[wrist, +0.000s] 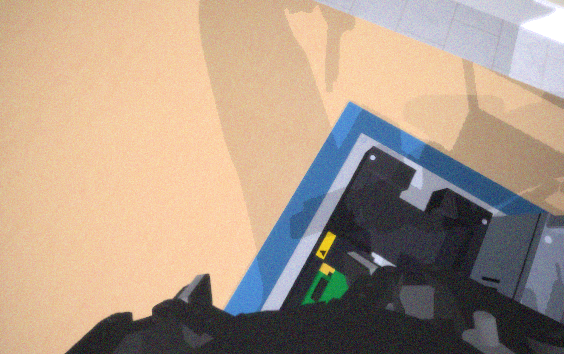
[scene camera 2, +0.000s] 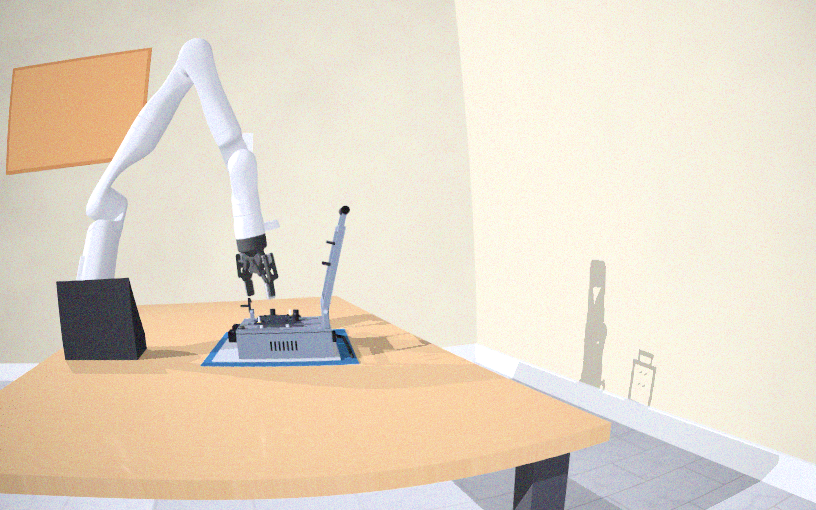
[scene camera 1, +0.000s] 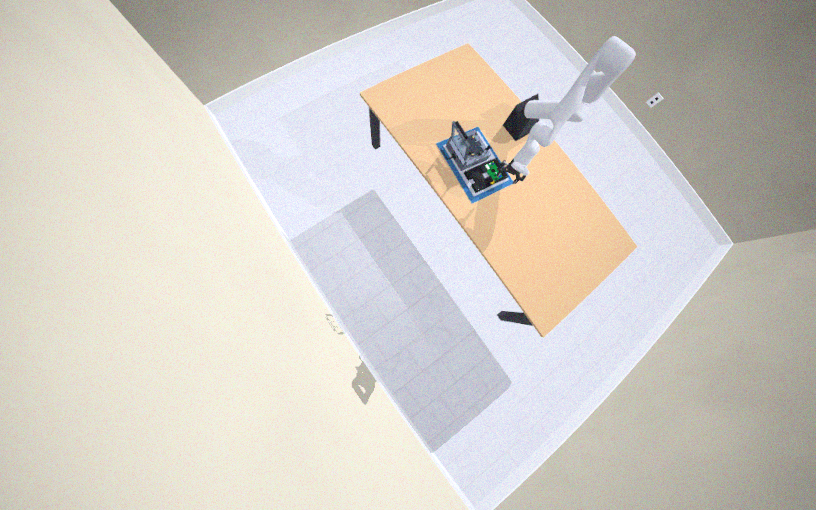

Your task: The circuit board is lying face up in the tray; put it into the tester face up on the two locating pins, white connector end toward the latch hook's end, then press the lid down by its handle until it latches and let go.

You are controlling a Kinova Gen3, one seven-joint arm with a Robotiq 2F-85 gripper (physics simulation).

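Pixels of known places: gripper, fingertip midpoint: (wrist: 279, 278) (scene camera 2: 261, 297) (scene camera 1: 505, 179); arm's base at its link origin: (scene camera 2: 93, 299) (scene camera 1: 529, 109).
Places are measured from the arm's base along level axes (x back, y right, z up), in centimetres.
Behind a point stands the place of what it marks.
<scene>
The green circuit board (scene camera 1: 495, 172) {x -39.6, y -13.2, z -10.0 cm} (wrist: 331, 286) {x -42.9, y -15.0, z -10.2 cm} lies in the black tray (scene camera 1: 477, 183) {x -52.6, y -11.1, z -10.5 cm} (wrist: 382, 197) {x -52.3, y -11.9, z -10.4 cm}, on the blue mat (scene camera 1: 471, 196) {x -60.1, y -14.1, z -12.0 cm} (scene camera 2: 214, 356) {x -27.3, y 6.2, z -12.1 cm} (wrist: 302, 211) {x -48.9, y -19.1, z -12.0 cm}. A yellow marker (wrist: 325, 244) {x -46.3, y -16.6, z -9.4 cm} sits in the tray beside the board. The grey tester (scene camera 1: 468, 147) {x -56.9, y 2.3, z 10.9 cm} (scene camera 2: 285, 344) {x -41.0, y 15.0, z -8.9 cm} stands next to the tray. Its lid (scene camera 2: 331, 273) {x -50.5, y 16.3, z 3.4 cm} is raised nearly upright, with the black handle knob (scene camera 2: 344, 209) {x -54.2, y 14.2, z 14.6 cm} at the top. My gripper (scene camera 1: 513, 173) {x -43.4, y -20.3, z -3.5 cm} (scene camera 2: 259, 292) {x -43.4, y -20.3, z -3.5 cm} is open and empty. It points down a little above the tray's end of the mat, by the board. In the wrist view my fingers hide most of the board.
The wooden table (scene camera 1: 558, 228) {x -33.5, y -61.2, z -12.2 cm} (scene camera 2: 355, 405) {x -42.6, y 48.4, z -12.2 cm} carries the mat near its middle. The arm's black base block (scene camera 1: 521, 121) {x -7.6, y -1.7, z -2.8 cm} stands at the table's far edge. A wall runs close behind the table in the second scene view.
</scene>
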